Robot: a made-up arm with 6 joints.
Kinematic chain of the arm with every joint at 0, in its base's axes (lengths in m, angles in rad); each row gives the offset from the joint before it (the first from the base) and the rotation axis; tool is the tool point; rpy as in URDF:
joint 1: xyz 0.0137 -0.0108 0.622 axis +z
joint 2: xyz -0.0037 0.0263 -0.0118 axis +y
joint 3: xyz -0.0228 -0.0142 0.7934 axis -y
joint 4: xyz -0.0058 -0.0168 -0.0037 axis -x
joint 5: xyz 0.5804 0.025 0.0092 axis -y
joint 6: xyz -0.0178 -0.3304 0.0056 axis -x
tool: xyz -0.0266 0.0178 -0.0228 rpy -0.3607 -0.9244 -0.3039
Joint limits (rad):
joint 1: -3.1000..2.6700
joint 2: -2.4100..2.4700
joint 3: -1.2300..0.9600
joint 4: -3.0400..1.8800
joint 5: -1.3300..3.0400
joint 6: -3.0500..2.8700
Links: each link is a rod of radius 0.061 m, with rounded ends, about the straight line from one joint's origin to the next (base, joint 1, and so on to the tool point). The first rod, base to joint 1, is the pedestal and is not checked.
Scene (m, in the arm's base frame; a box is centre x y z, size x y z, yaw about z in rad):
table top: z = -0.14
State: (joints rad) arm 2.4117 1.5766 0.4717 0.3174 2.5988 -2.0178
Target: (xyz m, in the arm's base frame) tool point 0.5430 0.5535 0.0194
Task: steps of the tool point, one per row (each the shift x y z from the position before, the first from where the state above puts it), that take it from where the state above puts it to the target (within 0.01 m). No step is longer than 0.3 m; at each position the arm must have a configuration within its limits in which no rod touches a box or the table.
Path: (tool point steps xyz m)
1: 0.2866 0.0625 -0.0399
2: 0.2790 -0.0199 -0.0302
3: 0.2486 -0.0928 -0.0199
4: 0.1999 -0.1509 -0.0095
5: 0.1391 -0.1891 0.0013

